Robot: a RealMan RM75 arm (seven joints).
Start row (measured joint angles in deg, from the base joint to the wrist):
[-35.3 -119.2 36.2 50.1 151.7 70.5 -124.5]
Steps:
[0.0 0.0 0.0 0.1 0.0 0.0 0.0]
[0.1 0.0 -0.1 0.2 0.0 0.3 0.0]
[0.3 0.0 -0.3 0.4 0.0 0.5 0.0]
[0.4 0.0 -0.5 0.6 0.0 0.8 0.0]
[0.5 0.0 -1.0 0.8 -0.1 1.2 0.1]
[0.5 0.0 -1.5 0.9 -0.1 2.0 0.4]
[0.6 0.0 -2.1 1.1 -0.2 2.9 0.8]
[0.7 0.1 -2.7 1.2 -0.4 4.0 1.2]
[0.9 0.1 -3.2 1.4 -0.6 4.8 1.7]
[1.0 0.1 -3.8 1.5 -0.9 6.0 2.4]
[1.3 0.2 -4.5 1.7 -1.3 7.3 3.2]
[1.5 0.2 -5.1 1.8 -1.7 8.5 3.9]
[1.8 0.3 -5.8 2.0 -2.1 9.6 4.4]
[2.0 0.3 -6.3 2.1 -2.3 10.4 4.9]
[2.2 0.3 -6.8 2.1 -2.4 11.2 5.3]
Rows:
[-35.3 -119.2 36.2 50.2 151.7 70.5 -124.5]
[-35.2 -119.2 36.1 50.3 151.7 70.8 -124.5]
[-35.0 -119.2 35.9 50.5 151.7 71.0 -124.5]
[-34.9 -119.2 35.7 50.7 151.7 71.3 -124.5]
[-34.8 -119.2 35.2 50.9 151.6 71.7 -124.4]
[-34.8 -119.2 34.7 51.0 151.6 72.5 -124.1]
[-34.7 -119.2 34.1 51.2 151.5 73.4 -123.7]
[-34.6 -119.1 33.5 51.3 151.3 74.5 -123.3]
[-34.4 -119.1 33.0 51.5 151.1 75.3 -122.8]
[-34.3 -119.1 32.4 51.6 150.8 76.5 -122.1]
[-34.0 -119.0 31.7 51.8 150.4 77.8 -121.3]
[-33.8 -119.0 31.1 51.9 150.0 79.0 -120.6]
[-33.5 -118.9 30.4 52.1 149.6 80.1 -120.1]
[-33.3 -118.9 29.9 52.2 149.4 80.9 -119.6]
[-33.1 -118.9 29.4 52.2 149.3 81.7 -119.2]

